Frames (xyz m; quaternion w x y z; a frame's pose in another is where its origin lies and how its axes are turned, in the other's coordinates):
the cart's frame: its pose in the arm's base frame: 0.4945 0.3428 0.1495 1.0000 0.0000 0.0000 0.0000
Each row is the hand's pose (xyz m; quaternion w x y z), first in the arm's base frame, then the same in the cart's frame.
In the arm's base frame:
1: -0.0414 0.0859 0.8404 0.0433 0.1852 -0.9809 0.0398
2: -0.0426 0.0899 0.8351 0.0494 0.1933 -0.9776 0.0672
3: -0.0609 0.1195 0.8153 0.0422 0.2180 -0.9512 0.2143
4: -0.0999 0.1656 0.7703 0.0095 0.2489 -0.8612 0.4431
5: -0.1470 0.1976 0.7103 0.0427 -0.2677 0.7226 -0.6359
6: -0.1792 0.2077 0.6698 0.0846 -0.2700 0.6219 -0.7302
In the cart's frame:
1: -0.5359 -0.2569 0.6909 0.0433 0.1852 -0.9809 0.0398
2: -0.5371 -0.2529 0.6856 0.0494 0.1933 -0.9776 0.0672
3: -0.5554 -0.2233 0.6658 0.0422 0.2180 -0.9512 0.2143
4: -0.5944 -0.1772 0.6208 0.0095 0.2489 -0.8612 0.4431
5: -0.6415 -0.1452 0.5608 0.0427 -0.2677 0.7226 -0.6359
6: -0.6737 -0.1351 0.5203 0.0846 -0.2700 0.6219 -0.7302

